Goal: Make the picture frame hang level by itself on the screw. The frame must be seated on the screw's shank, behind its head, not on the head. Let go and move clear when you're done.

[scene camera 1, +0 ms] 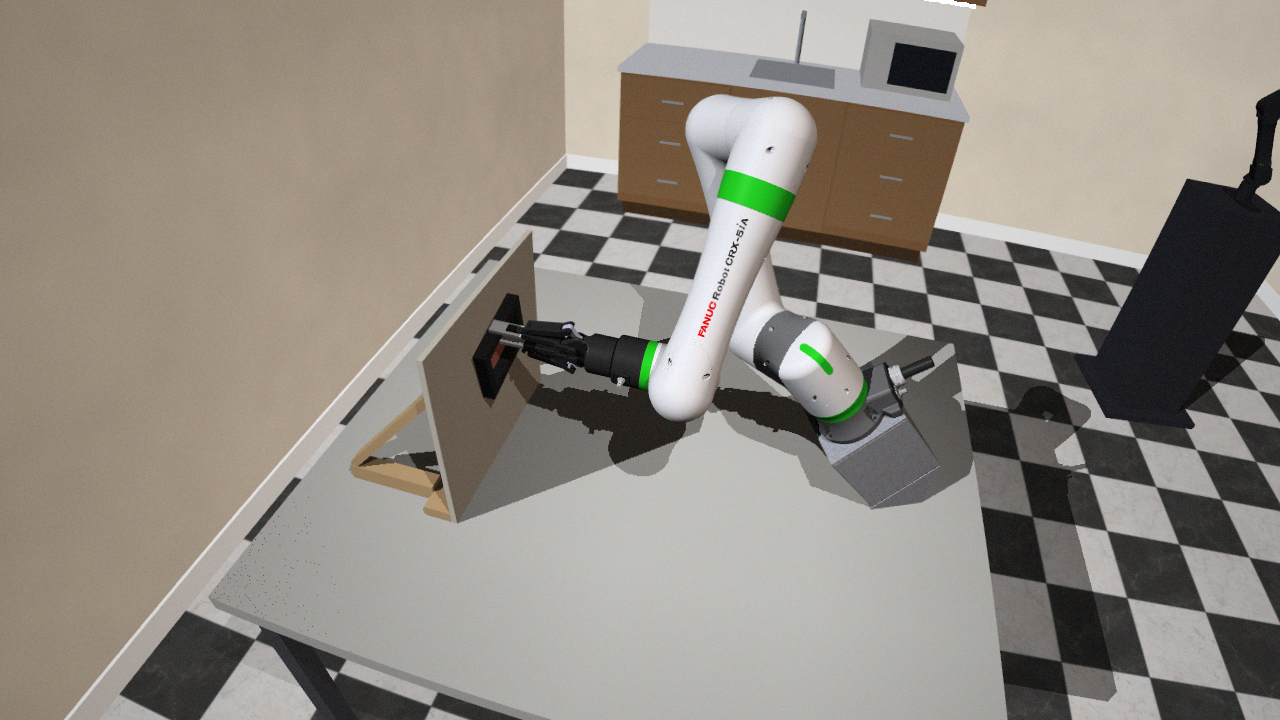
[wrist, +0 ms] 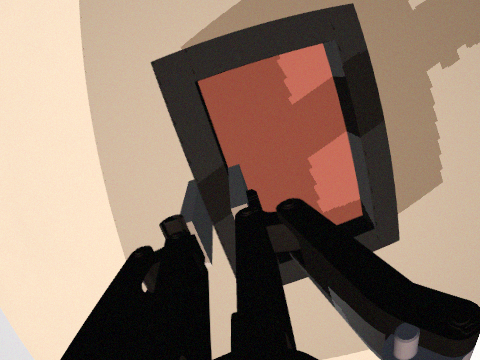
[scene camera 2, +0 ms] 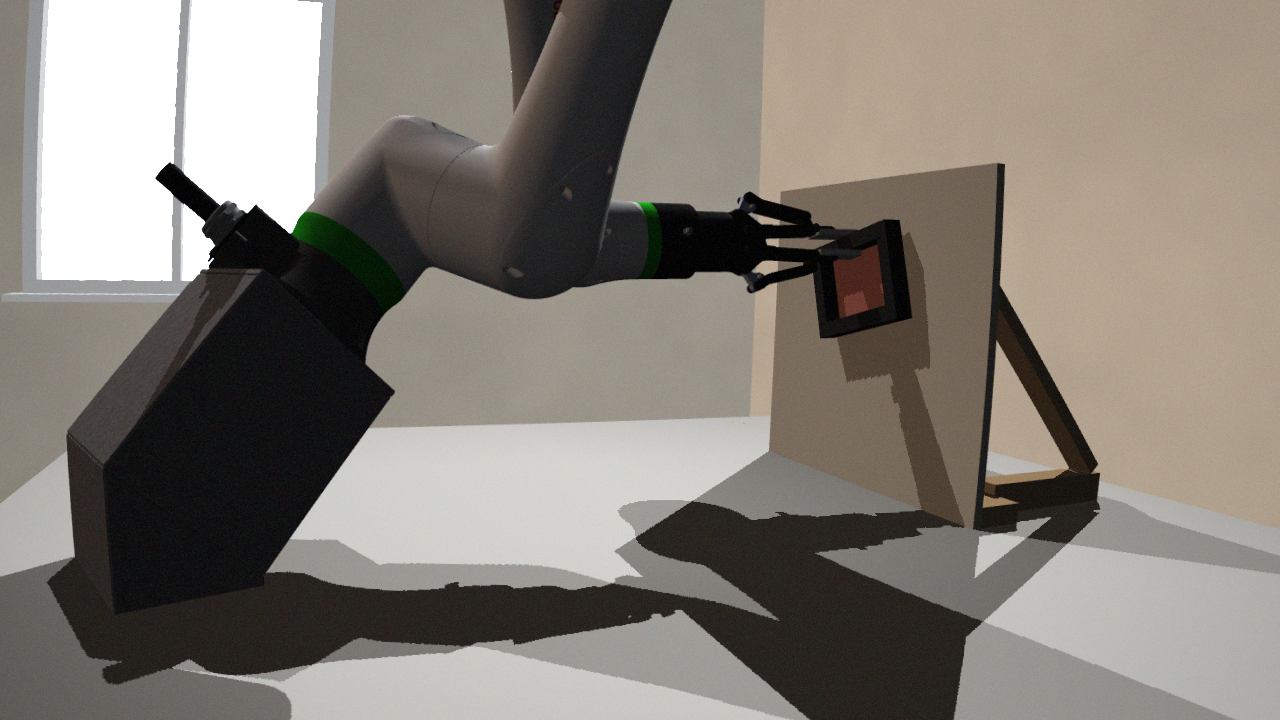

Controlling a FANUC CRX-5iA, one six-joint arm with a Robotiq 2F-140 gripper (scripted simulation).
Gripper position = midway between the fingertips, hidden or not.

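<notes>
You'd find my gripper [scene camera 2: 854, 244], [scene camera 1: 492, 330], [wrist: 220, 190] there, and there's a black picture frame [scene camera 1: 491, 376] too.
</notes>
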